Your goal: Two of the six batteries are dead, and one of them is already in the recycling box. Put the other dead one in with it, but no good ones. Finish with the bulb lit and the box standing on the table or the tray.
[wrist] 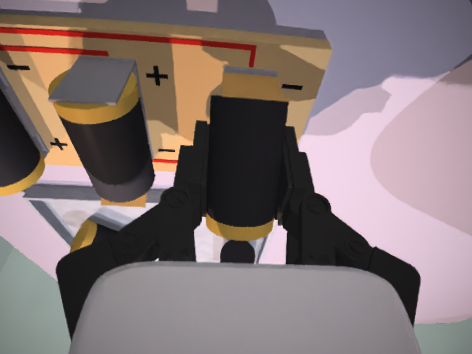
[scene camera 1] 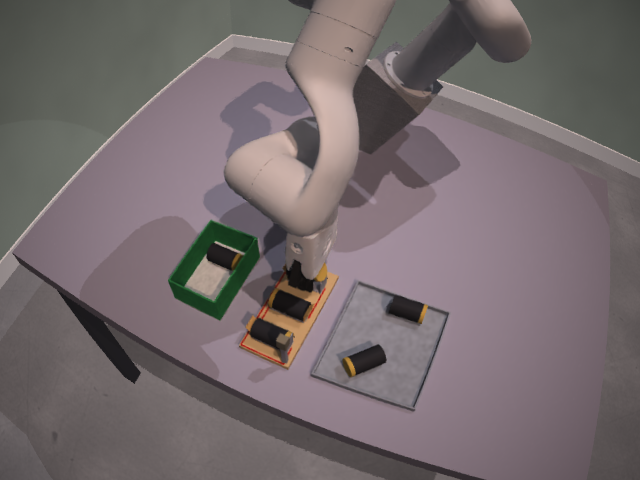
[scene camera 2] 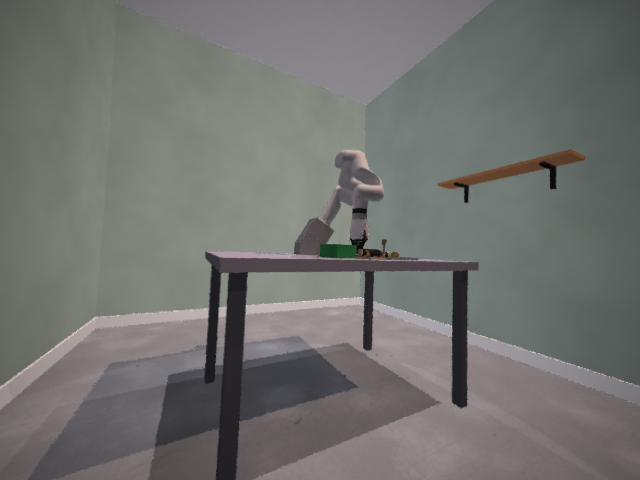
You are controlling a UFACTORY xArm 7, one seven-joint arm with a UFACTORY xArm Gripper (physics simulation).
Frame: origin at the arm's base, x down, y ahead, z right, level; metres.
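Seen in the pictures: gripper, between the fingertips: (wrist: 242, 143) (scene camera 1: 309, 278) (scene camera 2: 357, 253); arm's base, origin of its link: (scene camera 1: 407, 75) (scene camera 2: 321, 224).
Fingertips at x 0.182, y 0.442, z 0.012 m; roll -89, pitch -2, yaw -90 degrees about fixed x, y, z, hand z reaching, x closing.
Pixels of each thing's top centre, then the offset from my fingertips to it. "spot": a spot on its surface instead.
- black battery, centre of its top: (wrist: 246, 222) (scene camera 1: 306, 260) dx -0.051, dy +0.000, dz +0.005 m
- wooden battery board, a spot on its surface: (wrist: 190, 100) spot: dx +0.011, dy +0.029, dz +0.016 m
- second battery, centre of its top: (wrist: 101, 164) (scene camera 1: 289, 299) dx -0.025, dy +0.066, dz +0.003 m
- third battery, centre of its top: (scene camera 1: 271, 329) (scene camera 2: 373, 249) dx -0.025, dy +0.130, dz +0.002 m
- post, a spot on its surface: (scene camera 1: 283, 341) (scene camera 2: 385, 239) spot: dx -0.071, dy +0.159, dz -0.037 m
- green box, centre of its top: (scene camera 1: 212, 259) (scene camera 2: 337, 244) dx -0.039, dy +0.064, dz +0.154 m
- grey tray, centre of its top: (wrist: 167, 252) (scene camera 1: 386, 342) dx +0.009, dy +0.055, dz -0.168 m
My gripper (scene camera 1: 306, 281) (scene camera 2: 358, 243) (wrist: 242, 143) is shut on a black battery (wrist: 247, 165) at the far bay of the wooden battery board (scene camera 1: 302, 328) (wrist: 190, 100). Its black end is at the contact by the "−" mark; its yellow end faces the opposite side. A second battery (scene camera 1: 290, 304) (wrist: 107, 150) lies in the middle bay, a third battery (scene camera 1: 267, 332) (wrist: 12, 145) in the near bay. A brownish block on a post (scene camera 1: 283, 341) (scene camera 2: 384, 241), perhaps the bulb, shows no glow. The green box (scene camera 1: 238, 280) (scene camera 2: 338, 251) stands on the table, holding one battery (scene camera 1: 222, 256).
The grey tray (scene camera 1: 392, 382) (wrist: 65, 191) lies right of the board in the first scene view, holding one battery (scene camera 1: 407, 309) at the back and another (scene camera 1: 364, 360) nearer the front. The green box is close on the board's left. The arm's base block (scene camera 1: 385, 111) (scene camera 2: 312, 237) stands behind.
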